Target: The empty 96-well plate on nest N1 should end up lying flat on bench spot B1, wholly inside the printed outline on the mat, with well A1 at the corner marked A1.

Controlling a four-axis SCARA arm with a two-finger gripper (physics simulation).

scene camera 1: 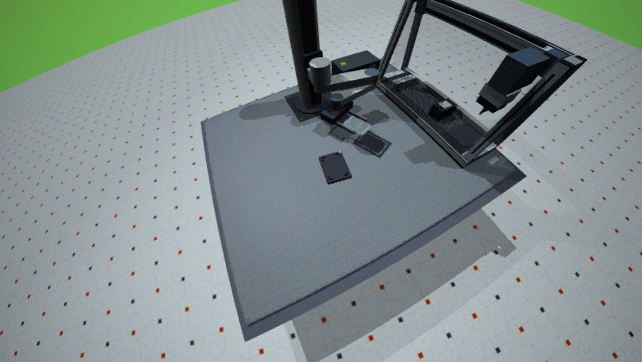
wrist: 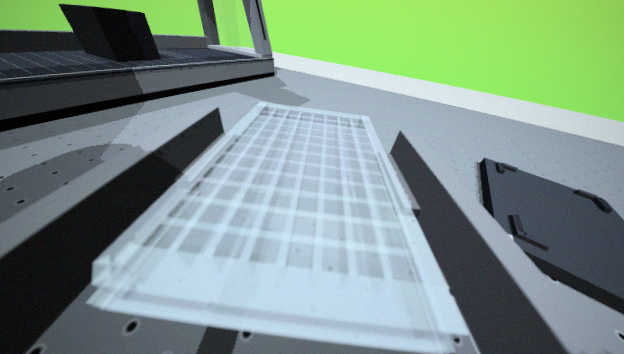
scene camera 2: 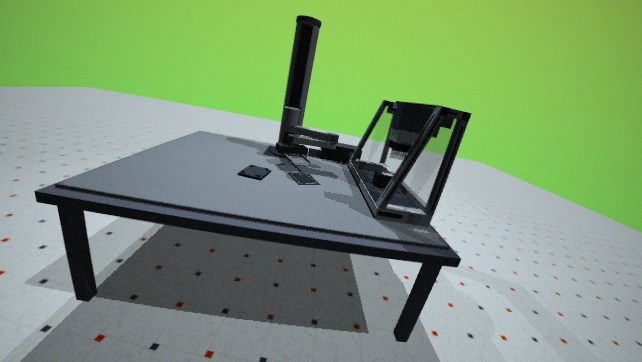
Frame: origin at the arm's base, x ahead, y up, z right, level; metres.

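Seen in the pictures: gripper, fingertip midpoint: (scene camera 1: 361, 126) (wrist: 308, 134) (scene camera 2: 300, 161); arm's base, link origin: (scene camera 1: 312, 102).
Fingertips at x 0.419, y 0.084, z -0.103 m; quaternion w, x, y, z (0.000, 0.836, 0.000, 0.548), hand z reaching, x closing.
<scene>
Offsets run from my fingertips to a thing's top centre. "*": to the spot under its first point.
The clear 96-well plate {dx -0.023, dy +0.003, dz +0.010 m} (scene camera 1: 357, 125) (scene camera 2: 299, 159) (wrist: 300, 200) is held level between the two dark fingers of my gripper (scene camera 1: 360, 126) (wrist: 308, 134). My gripper is shut on its long sides. The plate hangs above the bench near the arm's column, with its shadow beneath and beside it. The dark mat of spot B1 {* dx +0.086, dy -0.069, dz -0.028 m} (scene camera 1: 372, 144) (scene camera 2: 304, 178) lies just beyond the plate's far end; its A1 mark is too small to read. I cannot make out the mat in the wrist view. Nest N1 {dx +0.120, dy -0.053, dz +0.222 m} (scene camera 1: 335, 167) (scene camera 2: 254, 172) (wrist: 565, 220) stands bare to the side, with corner guides.
A framed deck machine (scene camera 1: 425, 127) (scene camera 2: 448, 165) (wrist: 190, 76) stands on the mat's other side, bearing a dark block {* dx +0.123, dy +0.046, dz -0.431 m} (scene camera 1: 441, 108) (wrist: 120, 35). The arm's column (scene camera 1: 302, 55) (scene camera 2: 301, 75) and a dark box (scene camera 1: 357, 61) (scene camera 2: 332, 151) stand at the back.
</scene>
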